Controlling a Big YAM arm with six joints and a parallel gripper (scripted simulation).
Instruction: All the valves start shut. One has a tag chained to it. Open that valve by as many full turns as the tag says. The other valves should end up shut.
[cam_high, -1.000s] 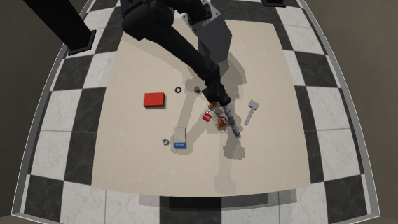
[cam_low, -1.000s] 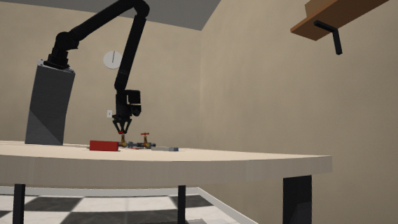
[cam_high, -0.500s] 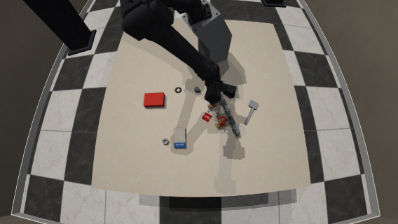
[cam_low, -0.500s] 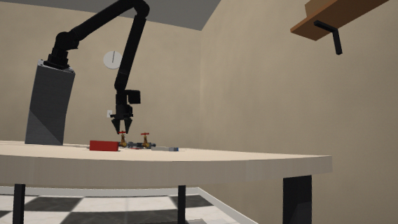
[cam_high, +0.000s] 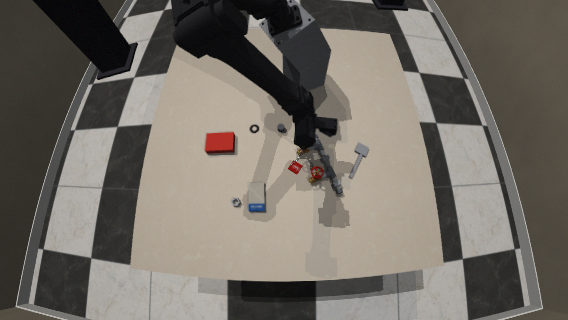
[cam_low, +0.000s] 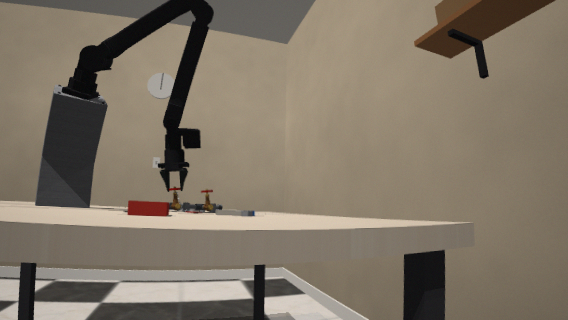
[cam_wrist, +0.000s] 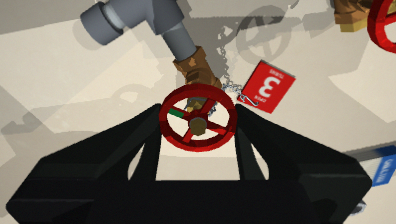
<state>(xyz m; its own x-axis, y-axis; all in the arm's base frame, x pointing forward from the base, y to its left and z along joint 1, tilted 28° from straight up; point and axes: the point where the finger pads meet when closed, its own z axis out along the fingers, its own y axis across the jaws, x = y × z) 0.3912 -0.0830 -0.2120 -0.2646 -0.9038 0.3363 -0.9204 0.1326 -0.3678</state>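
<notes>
The red tag lies 8 cm below my hand, 6 cm ahead of it and 5 cm to the right of it. The rest, counted from my hand: blue box 21 cm to the right, 16 cm ahead, 7 cm below; red block 34 cm to the right, 8 cm behind, 7 cm below; grey hammer-like tool 23 cm to the left, 8 cm below, 6 cm ahead.
</notes>
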